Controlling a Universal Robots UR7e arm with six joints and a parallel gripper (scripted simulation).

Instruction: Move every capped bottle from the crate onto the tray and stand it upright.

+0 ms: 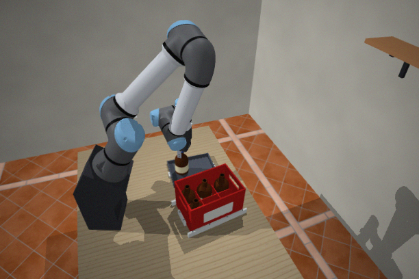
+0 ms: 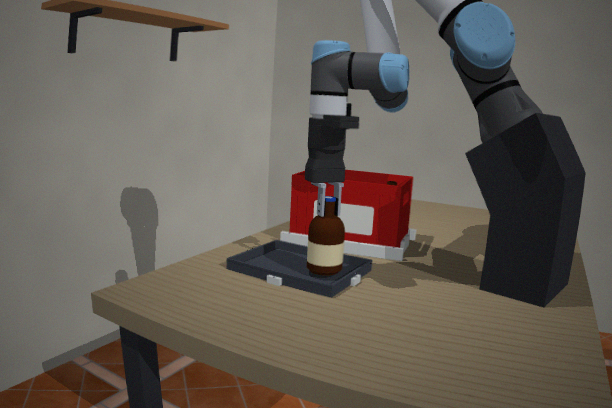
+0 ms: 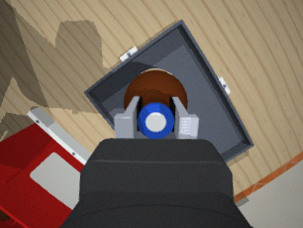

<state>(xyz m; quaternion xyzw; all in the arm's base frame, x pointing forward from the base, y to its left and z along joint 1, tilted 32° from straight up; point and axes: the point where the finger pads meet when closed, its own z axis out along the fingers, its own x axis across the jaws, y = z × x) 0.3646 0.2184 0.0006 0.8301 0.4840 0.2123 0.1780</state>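
My gripper is now 6 cm short of the dark grey tray and 14 cm above it. Round my hand: red crate (9 cm ahead, 27 cm to the right, 7 cm below).
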